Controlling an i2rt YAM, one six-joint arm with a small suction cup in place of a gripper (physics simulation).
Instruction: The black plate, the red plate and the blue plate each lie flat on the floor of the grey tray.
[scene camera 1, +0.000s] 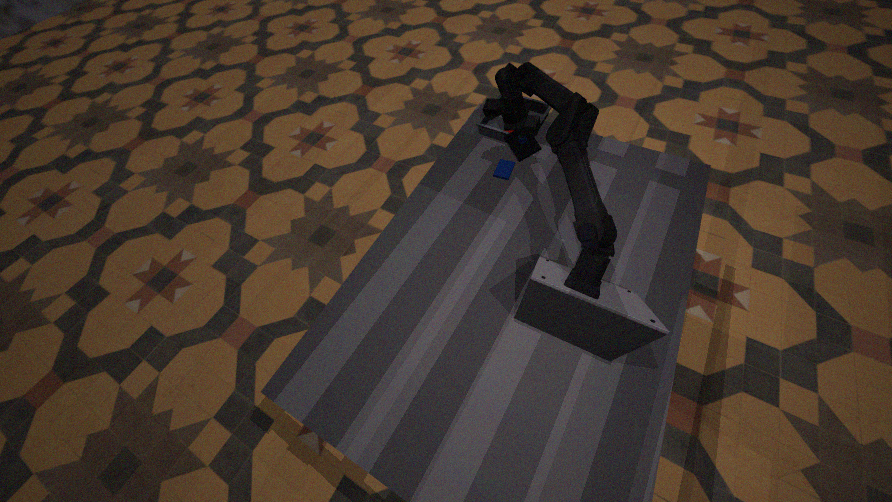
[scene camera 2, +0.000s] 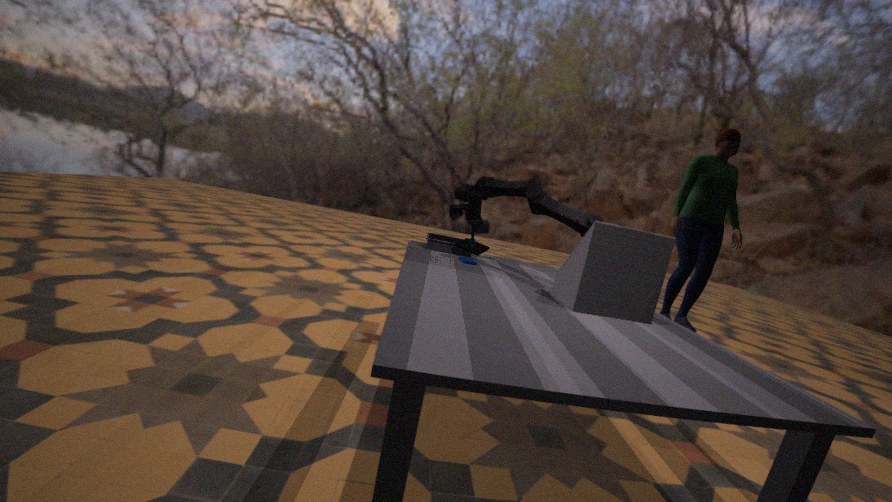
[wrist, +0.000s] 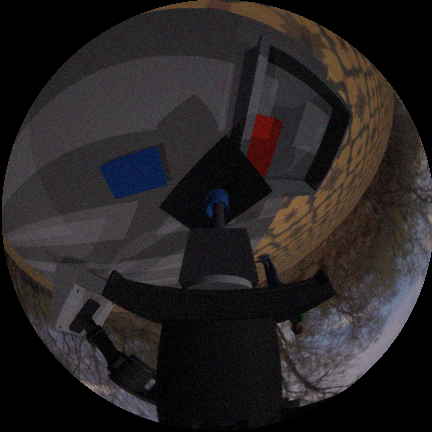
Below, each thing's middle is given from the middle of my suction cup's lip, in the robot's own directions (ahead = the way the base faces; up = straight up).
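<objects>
Red plate (wrist: 265, 132): 60 mm ahead of my suction cup, 70 mm to the right of it and 60 mm below it. Blue plate (wrist: 142, 170): 70 mm below my suction cup, 110 mm to the left of it, 10 mm ahead of it. Grey tray (wrist: 275, 81): 150 mm to the right of my suction cup, 100 mm ahead of it and 50 mm below it. Black plate (wrist: 224, 166): my suction cup is 20 mm above it.
</objects>
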